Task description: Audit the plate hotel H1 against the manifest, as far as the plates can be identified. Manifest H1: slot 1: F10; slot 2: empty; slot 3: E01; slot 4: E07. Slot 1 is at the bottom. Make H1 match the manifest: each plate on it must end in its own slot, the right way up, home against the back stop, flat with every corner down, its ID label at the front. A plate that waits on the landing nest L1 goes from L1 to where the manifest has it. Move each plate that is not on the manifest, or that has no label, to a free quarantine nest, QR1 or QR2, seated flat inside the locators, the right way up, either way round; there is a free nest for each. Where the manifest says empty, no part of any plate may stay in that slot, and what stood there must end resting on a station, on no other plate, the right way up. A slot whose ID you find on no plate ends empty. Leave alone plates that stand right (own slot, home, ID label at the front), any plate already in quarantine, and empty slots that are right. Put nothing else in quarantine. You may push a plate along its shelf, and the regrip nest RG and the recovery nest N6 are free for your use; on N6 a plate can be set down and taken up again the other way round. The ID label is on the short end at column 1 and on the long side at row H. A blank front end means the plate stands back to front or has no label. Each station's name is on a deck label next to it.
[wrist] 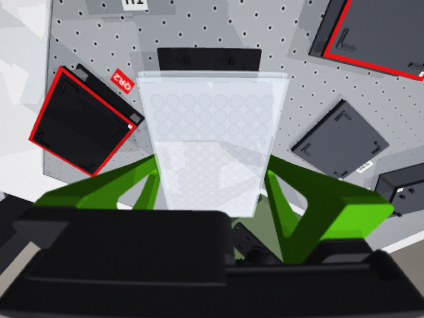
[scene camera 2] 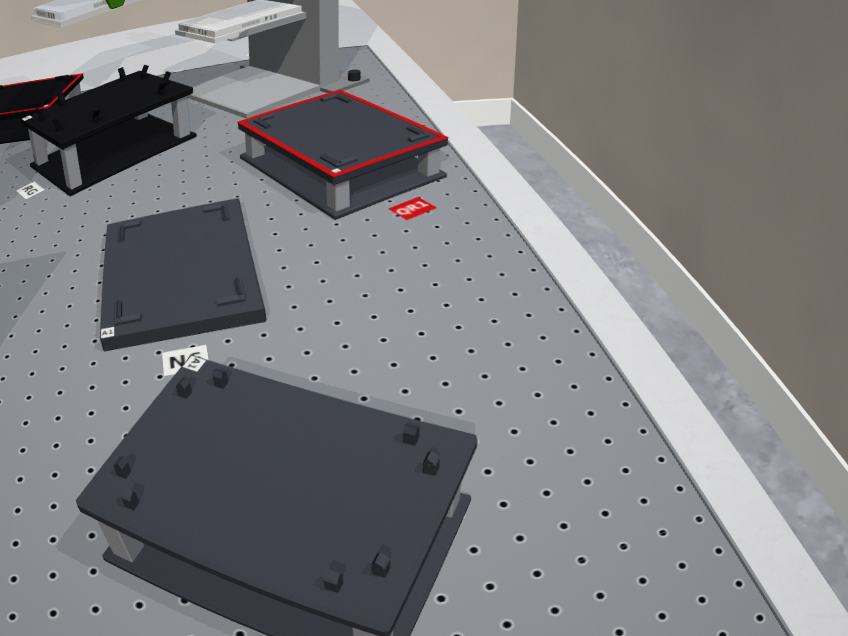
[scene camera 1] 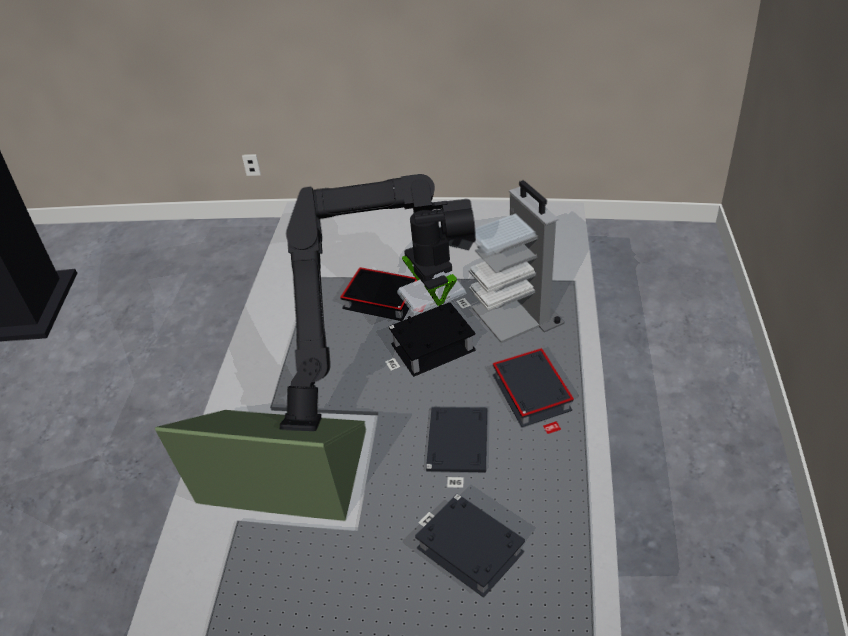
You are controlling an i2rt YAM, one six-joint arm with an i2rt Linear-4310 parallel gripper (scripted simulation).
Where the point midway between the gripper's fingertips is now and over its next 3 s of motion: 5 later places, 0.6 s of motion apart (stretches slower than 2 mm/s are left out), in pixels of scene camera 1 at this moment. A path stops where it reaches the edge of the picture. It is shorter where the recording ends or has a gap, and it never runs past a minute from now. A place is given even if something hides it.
My gripper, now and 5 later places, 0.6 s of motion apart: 431, 293; 501, 319; 515, 333; 534, 360; 532, 360; 533, 360
